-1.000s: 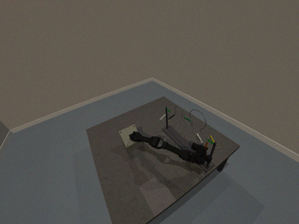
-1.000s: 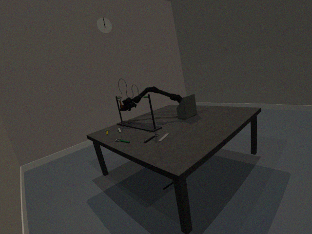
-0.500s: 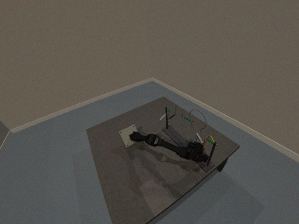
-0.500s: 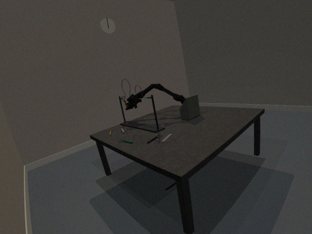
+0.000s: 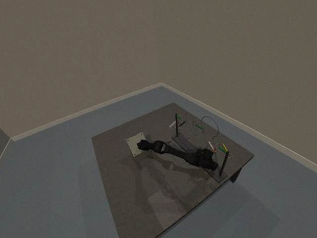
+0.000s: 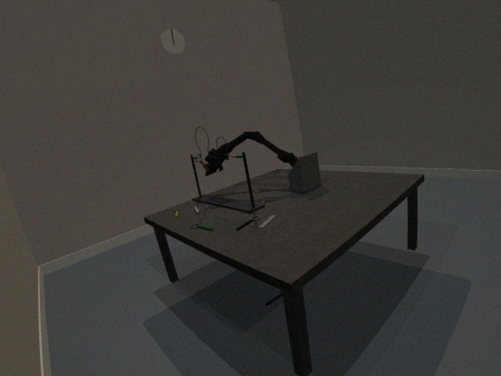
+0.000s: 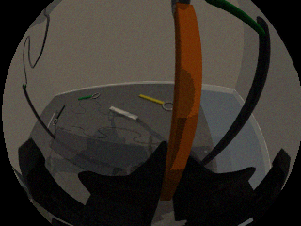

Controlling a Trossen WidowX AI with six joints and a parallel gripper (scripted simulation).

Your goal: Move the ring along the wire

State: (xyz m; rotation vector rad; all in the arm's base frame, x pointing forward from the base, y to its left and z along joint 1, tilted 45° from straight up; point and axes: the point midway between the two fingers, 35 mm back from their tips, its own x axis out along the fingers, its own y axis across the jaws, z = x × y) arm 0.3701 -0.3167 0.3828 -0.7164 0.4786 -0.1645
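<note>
Right now the ring with orange handle is 9 cm above my gripper tip and 1 cm to the right of it. The rest, counted from my gripper tip: green-handled ring (42 cm to the left, 34 cm ahead, 17 cm below); black-handled ring (62 cm to the left, 17 cm below, 16 cm ahead); white piece (20 cm ahead, 16 cm to the left, 16 cm below).
</note>
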